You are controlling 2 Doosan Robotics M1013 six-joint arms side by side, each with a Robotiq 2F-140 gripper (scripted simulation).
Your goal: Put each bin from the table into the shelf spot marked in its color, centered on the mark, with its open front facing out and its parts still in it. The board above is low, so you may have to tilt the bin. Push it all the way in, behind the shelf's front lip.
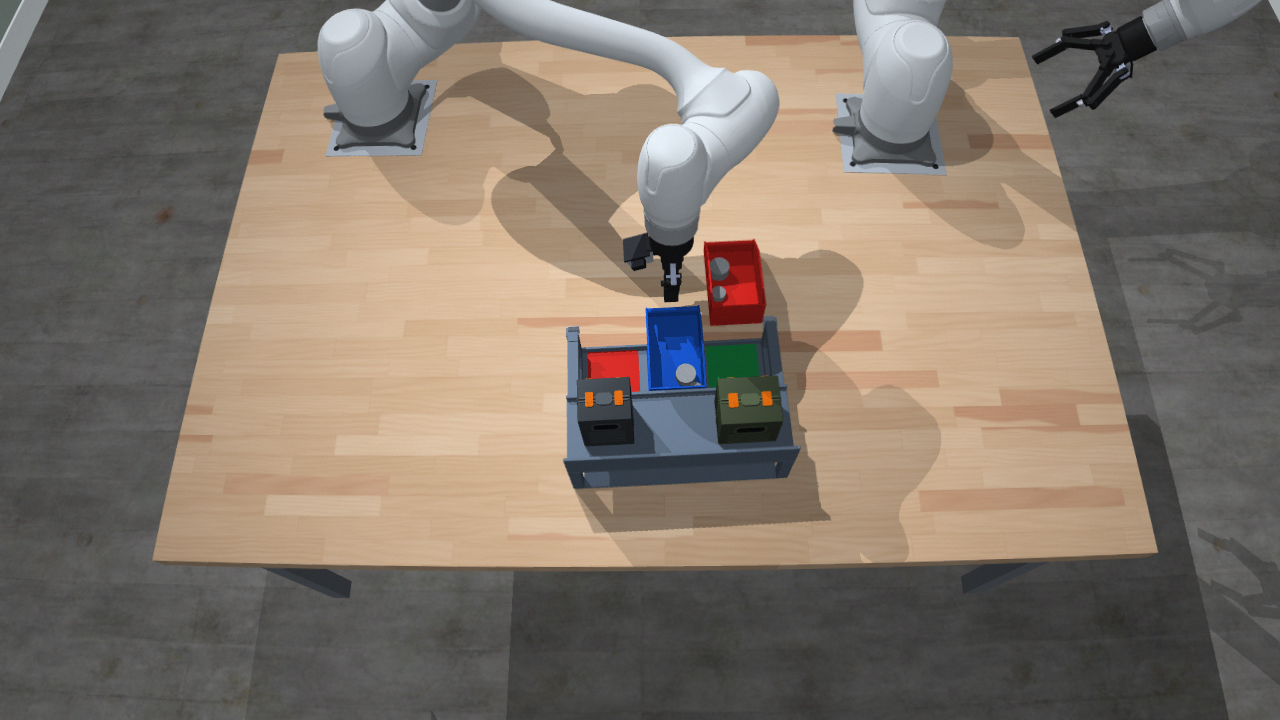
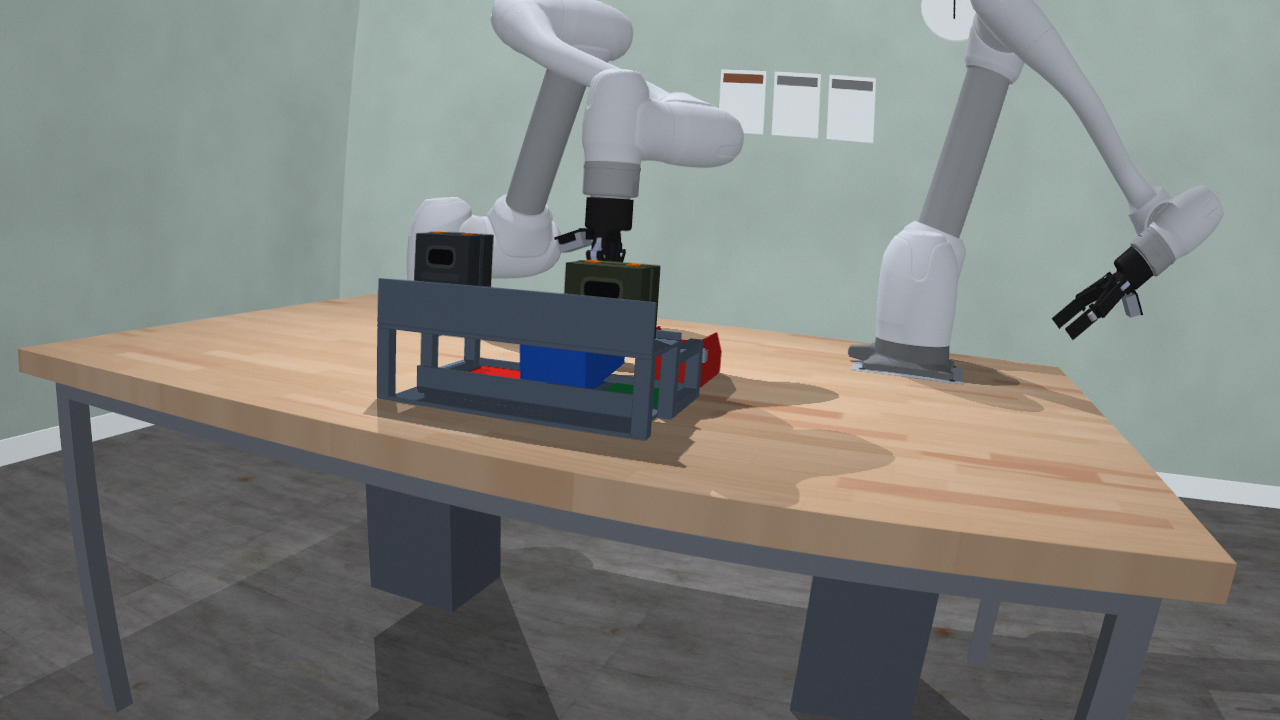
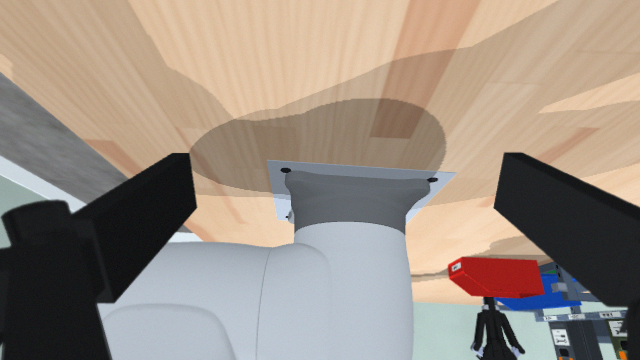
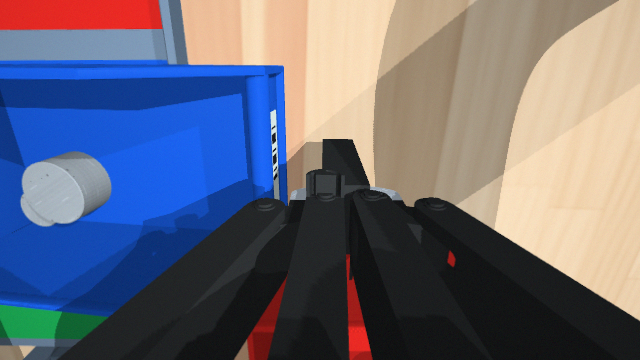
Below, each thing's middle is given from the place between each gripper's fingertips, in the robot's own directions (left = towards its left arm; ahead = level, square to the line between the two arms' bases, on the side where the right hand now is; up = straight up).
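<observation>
Relative to my right hand (image 1: 671,298), the blue bin (image 1: 674,334) is 1 cm below, 12 cm ahead and 1 cm to the left; the red bin (image 1: 744,285) is 3 cm below, 5 cm behind and 12 cm to the left.
Relative to my left hand (image 1: 1043,86), the red bin is 8 cm below, 47 cm ahead and 66 cm to the right; the blue bin is 7 cm below, 63 cm ahead and 76 cm to the right.
</observation>
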